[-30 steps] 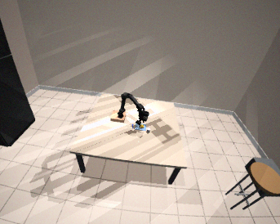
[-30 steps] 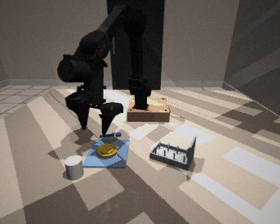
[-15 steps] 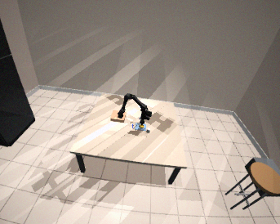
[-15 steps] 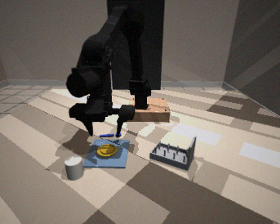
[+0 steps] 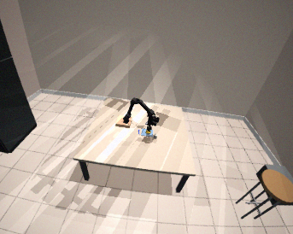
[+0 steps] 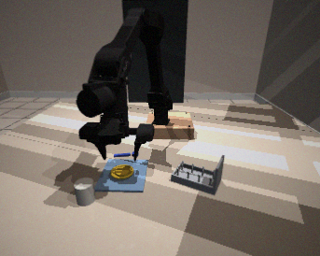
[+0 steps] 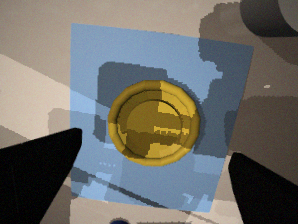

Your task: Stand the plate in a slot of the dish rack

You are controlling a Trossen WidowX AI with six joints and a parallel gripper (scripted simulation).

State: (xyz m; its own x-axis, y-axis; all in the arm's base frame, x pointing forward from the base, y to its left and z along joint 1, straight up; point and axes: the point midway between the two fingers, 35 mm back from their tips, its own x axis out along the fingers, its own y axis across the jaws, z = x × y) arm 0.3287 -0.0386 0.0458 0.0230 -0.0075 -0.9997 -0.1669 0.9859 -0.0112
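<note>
My gripper tip is 4 cm above the yellow plate. From my gripper tip the other things lie so: blue spoon 12 cm behind, 6 cm below, 3 cm to the right; blue mat 6 cm below, 2 cm behind; grey cup 10 cm ahead, 5 cm to the right, 4 cm below.
</note>
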